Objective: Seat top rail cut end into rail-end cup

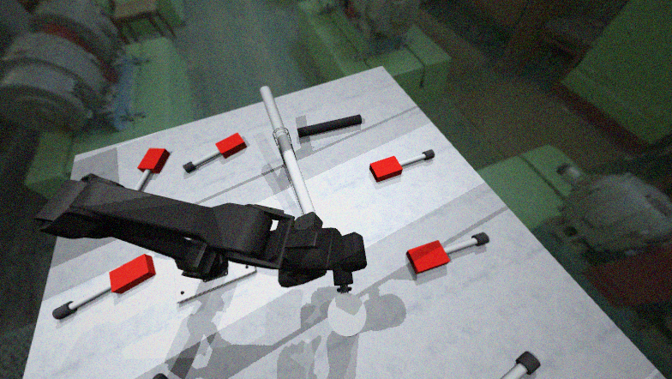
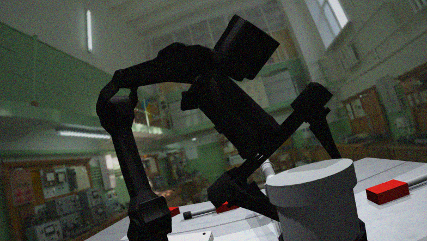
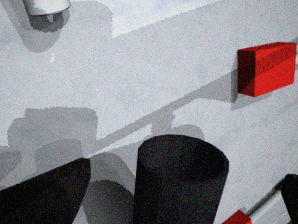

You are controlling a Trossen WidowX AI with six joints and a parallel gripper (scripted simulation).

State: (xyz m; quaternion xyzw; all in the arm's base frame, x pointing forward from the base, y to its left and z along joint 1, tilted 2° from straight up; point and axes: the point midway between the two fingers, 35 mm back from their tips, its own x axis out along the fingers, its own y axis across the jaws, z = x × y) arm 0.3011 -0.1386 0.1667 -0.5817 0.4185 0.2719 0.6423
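Right now the dark rail-end cup is 2 cm to the right of my gripper tip, 1 cm below it and 1 cm behind it. From my gripper tip the other things lie so: dark bar: 55 cm to the left, 13 cm below, 13 cm ahead.
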